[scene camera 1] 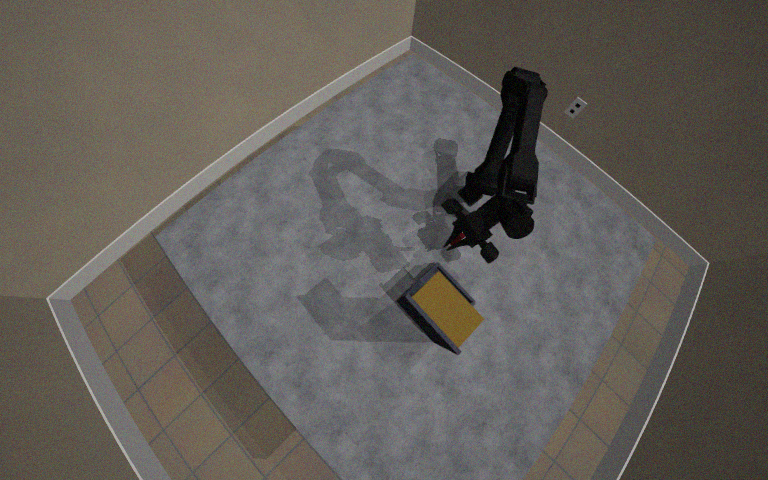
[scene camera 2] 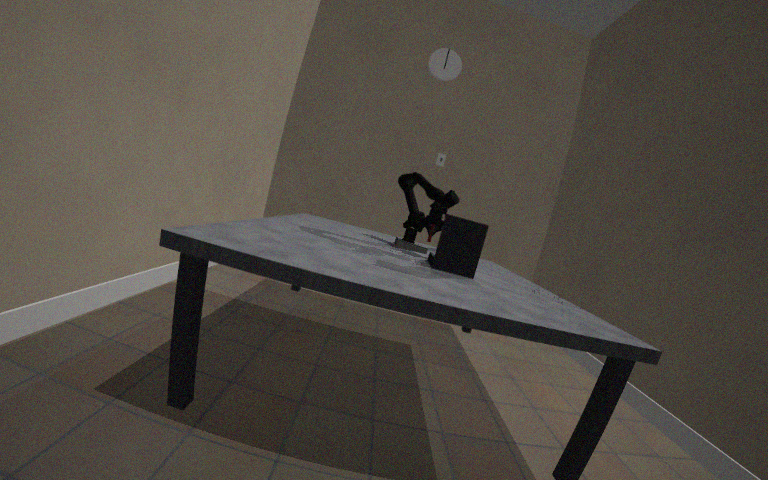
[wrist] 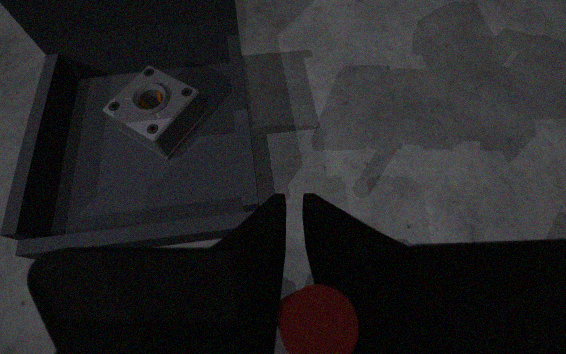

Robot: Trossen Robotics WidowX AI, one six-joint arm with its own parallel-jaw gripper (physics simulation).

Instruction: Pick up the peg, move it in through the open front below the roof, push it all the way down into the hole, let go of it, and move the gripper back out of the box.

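Frame: origin at the arm's base, x left, y back, z up, level; metres.
Seen in the pictures: gripper, between the fingertips: (scene camera 1: 445,248) (scene camera 2: 430,235) (wrist: 293,204); arm's base, origin of its link: (scene camera 1: 470,194) (scene camera 2: 408,241).
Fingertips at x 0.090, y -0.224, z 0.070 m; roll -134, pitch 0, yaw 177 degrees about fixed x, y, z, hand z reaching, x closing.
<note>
Offsets run from my fingertips to a thing's top centre. "spot": to the spot under its first point. Level surfaces: height alone.
The red peg @(dx +0.002, dy +0.039, dz +0.049 m) (scene camera 1: 456,240) (scene camera 2: 431,229) (wrist: 319,320) is held between the fingers of my gripper (scene camera 1: 447,247) (wrist: 293,204), which is shut on it. The dark grey box has a yellow roof @(dx +0.102, dy -0.091, dz +0.099 m) (scene camera 1: 447,310) in scene camera 1, and its dark outer wall (scene camera 2: 463,247) shows in scene camera 2. In the wrist view a light square block @(dx +0.093, dy -0.108, dz -0.062 m) (wrist: 127,116) with a round hole and screws at its corners stands on the box floor @(dz -0.095 m) (wrist: 165,182). The gripper is above the table, outside the box near its open front; the block lies up and left of the fingertips in the wrist view.
The box's low front edge @(spot: dx +0.099, dy -0.009, dz -0.079 m) (wrist: 130,237) and a side wall (wrist: 37,145) border its floor in the wrist view. The roof overhangs the inside. The box stands on the grey mottled table @(dz -0.103 m) (scene camera 1: 362,396) (scene camera 2: 317,254). Shadows of the arm and box fall across the table.
</note>
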